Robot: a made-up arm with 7 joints.
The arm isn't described. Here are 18 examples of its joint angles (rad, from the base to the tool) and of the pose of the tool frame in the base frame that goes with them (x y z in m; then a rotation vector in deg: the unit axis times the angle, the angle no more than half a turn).
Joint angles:
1: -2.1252 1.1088 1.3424 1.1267 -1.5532 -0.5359 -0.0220
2: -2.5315 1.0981 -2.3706 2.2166 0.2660 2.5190 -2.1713
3: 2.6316 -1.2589 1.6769 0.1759 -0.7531 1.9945 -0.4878
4: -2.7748 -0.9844 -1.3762 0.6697 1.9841 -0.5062 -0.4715
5: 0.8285 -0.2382 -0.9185 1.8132 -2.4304 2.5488 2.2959
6: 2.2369 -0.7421 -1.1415 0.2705 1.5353 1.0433 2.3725
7: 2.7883 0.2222 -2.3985 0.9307 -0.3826 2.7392 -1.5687
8: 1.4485 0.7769 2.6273 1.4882 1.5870 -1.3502 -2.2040
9: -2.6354 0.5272 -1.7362 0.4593 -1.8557 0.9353 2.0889
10: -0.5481 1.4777 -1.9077 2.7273 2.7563 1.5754 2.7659
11: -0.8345 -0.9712 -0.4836 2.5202 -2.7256 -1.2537 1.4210
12: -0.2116 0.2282 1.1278 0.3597 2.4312 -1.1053 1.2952
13: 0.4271 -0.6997 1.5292 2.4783 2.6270 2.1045 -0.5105
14: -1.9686 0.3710 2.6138 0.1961 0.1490 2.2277 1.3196
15: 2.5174 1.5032 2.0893 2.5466 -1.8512 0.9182 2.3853
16: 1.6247 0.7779 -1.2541 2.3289 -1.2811 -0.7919 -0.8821
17: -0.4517 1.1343 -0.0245 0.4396 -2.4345 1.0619 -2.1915
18: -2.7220 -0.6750 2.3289 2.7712 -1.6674 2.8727 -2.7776
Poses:
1: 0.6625 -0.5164 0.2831 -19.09 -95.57 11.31
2: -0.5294 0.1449 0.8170 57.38 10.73 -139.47
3: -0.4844 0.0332 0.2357 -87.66 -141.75 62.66
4: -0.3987 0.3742 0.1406 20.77 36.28 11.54
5: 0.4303 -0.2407 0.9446 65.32 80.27 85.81
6: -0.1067 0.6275 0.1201 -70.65 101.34 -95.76
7: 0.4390 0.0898 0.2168 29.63 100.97 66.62
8: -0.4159 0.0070 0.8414 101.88 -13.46 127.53
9: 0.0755 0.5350 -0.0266 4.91 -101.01 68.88
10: 0.9446 -0.5961 0.3303 -55.08 -45.69 139.04
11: -0.2954 0.2275 1.0034 -120.67 -52.30 13.75
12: 0.2315 0.2599 -0.0934 -7.38 -62.35 -152.26
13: -0.7292 -0.0519 0.9226 -46.88 -73.86 -94.75
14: 0.1391 0.2093 -0.0270 -73.20 68.00 -20.06
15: -1.0454 0.2396 0.4826 16.65 55.77 34.18
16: 0.2376 0.8430 0.6600 66.56 67.66 -79.80
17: -0.0876 0.0531 -0.4333 -30.62 -31.84 -103.20
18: 0.5326 -0.0512 0.9195 2.95 66.81 37.17
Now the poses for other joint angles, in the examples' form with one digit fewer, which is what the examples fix.
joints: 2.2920 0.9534 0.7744 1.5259 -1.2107 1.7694 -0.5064
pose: -0.770 0.174 -0.097 63.2 20.6 -120.4
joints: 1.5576 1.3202 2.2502 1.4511 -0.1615 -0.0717 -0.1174
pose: -0.658 0.260 0.894 122.3 82.3 68.9
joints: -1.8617 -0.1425 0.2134 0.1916 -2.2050 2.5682 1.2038
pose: -0.102 -0.429 0.062 -129.5 99.1 -27.9
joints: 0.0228 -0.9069 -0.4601 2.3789 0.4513 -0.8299 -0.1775
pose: -0.510 -0.137 1.042 8.9 119.5 29.8
